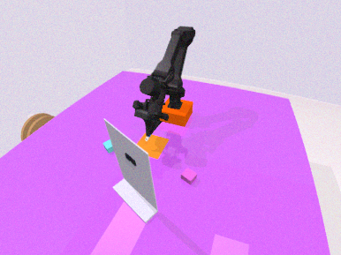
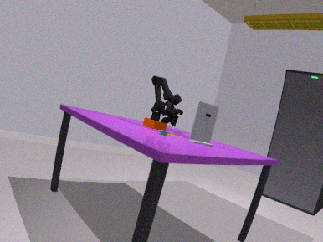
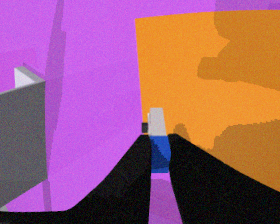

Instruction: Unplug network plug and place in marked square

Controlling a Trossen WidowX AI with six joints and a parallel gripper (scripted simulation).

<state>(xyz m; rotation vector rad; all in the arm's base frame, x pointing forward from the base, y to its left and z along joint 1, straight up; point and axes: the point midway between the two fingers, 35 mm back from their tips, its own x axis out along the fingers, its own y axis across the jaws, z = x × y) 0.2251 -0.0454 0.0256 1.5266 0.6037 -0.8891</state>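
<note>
My gripper tip is now 60 mm above the orange marked square and 10 mm past it. The rest, counted from my gripper tip: network plug right at my gripper tip; grey upright panel 230 mm ahead, 60 mm above, 50 mm to the left; thin pale tab 10 mm below, 10 mm ahead.
</note>
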